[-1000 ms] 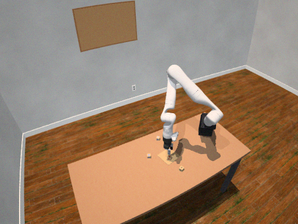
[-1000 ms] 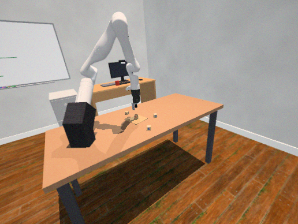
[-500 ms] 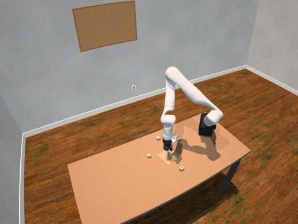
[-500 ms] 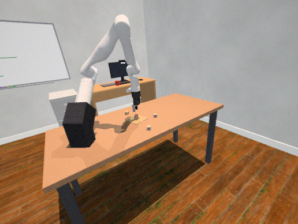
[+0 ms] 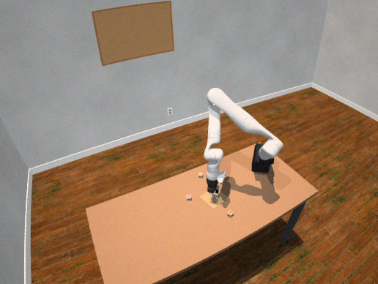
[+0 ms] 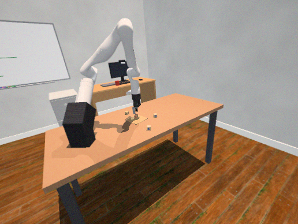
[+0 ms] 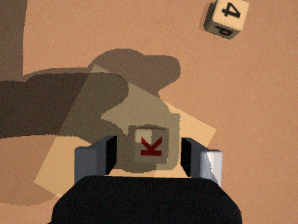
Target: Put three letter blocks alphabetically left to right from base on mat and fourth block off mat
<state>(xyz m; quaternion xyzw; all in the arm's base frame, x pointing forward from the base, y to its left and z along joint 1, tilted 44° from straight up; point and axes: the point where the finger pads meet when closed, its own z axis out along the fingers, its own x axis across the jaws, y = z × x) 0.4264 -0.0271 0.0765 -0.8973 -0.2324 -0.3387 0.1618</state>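
My gripper is now 5 cm above the block. The rest, counted from my hand: pale square mat 7 cm below, 3 cm to the right, 1 cm behind.
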